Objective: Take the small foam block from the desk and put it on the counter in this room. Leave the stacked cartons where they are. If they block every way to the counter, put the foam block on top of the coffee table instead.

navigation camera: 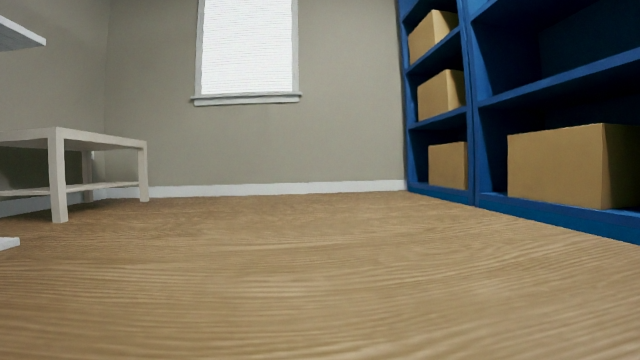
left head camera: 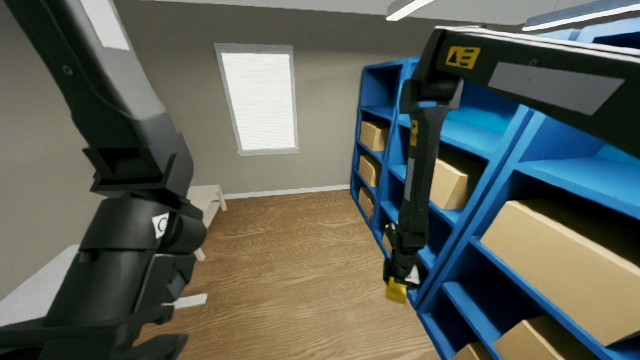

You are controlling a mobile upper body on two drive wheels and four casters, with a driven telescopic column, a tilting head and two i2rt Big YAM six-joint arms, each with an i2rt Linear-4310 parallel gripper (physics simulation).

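Frame: origin at the left arm's base, x ahead, y down, z left, level; metres.
Seen in the pictures: right gripper, fingertip midpoint: (left head camera: 395,286).
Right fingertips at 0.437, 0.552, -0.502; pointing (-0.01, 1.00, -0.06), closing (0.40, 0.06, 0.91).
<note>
A point is followed by its place in that frame, as x, y, z.
The small yellow foam block (left head camera: 396,292) {0.407, 0.530, -0.485} is held at the lower end of my right arm, in front of the blue shelves. My right gripper (left head camera: 399,281) {0.437, 0.552, -0.502} is shut on it. My left gripper (left head camera: 176,325) is open at the lower left of the head view, its fingers partly cut off by the frame. The white desk (left head camera: 35,282) {0.810, 0.935, 1.406} (navigation camera: 20,36) {1.072, 0.960, 0.758} shows in part at the left edge of both views. The pale coffee table (left head camera: 203,195) {2.065, 1.206, 1.139} (navigation camera: 100,139) {1.776, 1.238, 1.011} stands beyond it, near the far corner, partly hidden by my left arm in the head view. No counter shows in either view.
Blue shelf units (left head camera: 500,150) (navigation camera: 471,100) line the right side and hold brown boxes (left head camera: 565,265) (navigation camera: 555,167). A desk foot (left head camera: 190,301) (navigation camera: 7,243) {1.014, 1.639, 0.762} reaches onto the wooden floor (left head camera: 295,280) {1.132, 1.655, -0.048} (navigation camera: 300,280) {0.880, 1.655, -0.186} at the left. A window (left head camera: 260,100) {2.669, 0.142, 0.372} (navigation camera: 246,47) {2.670, 0.409, 0.348} is in the far wall.
</note>
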